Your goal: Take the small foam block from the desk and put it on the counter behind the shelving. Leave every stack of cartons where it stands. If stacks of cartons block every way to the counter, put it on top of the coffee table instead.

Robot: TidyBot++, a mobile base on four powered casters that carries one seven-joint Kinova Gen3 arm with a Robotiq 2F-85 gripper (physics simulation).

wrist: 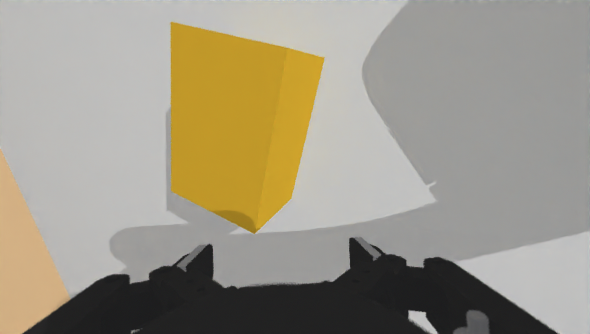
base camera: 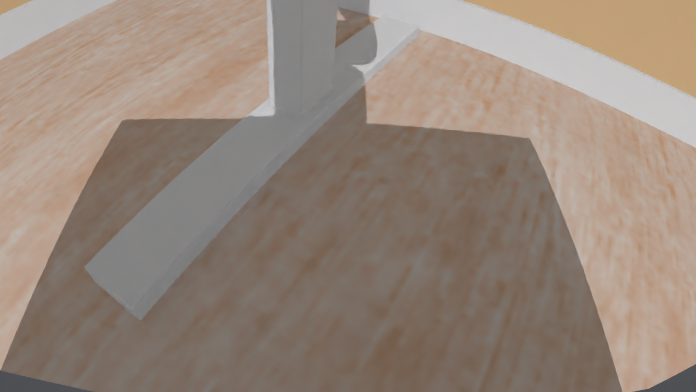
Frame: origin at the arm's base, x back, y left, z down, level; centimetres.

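Seen in the pictures: gripper, fingertip midpoint: (wrist: 282,256).
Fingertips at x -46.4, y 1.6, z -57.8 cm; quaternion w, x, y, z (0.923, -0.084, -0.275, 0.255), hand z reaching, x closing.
A point is followed by its place in that frame.
The small foam block (wrist: 227,125) @(z -59.9, x -42.7, y -6.1 cm) is a yellow box on the pale grey desk top (wrist: 75,100) @(z -55.4, x -60.4, y -19.5 cm) in the wrist view, left of the middle. My gripper (wrist: 282,256) @(z -57.8, x -46.4, y 1.6 cm) is open, with its black fingers apart at the bottom of the wrist view. The block lies beyond the fingertips, its near corner just above the gap between them in the picture. A shadow edge falls on that corner. The counter, the shelving, the coffee table and the carton stacks do not show in either view.
In the base camera view a white post (base camera: 302,60) @(z 28.7, x -53.0, y 3.5 cm) stands on a long, flat white foot (base camera: 200,200) on the wood floor (base camera: 425,250) @(z 39.6, x -35.1, y -10.5 cm), close in front of the base. A white skirting (base camera: 550,45) @(z 33.0, x -77.4, y -40.7 cm) runs along the tan wall (base camera: 625,30) @(z 24.6, x -72.5, y -52.3 cm) behind.
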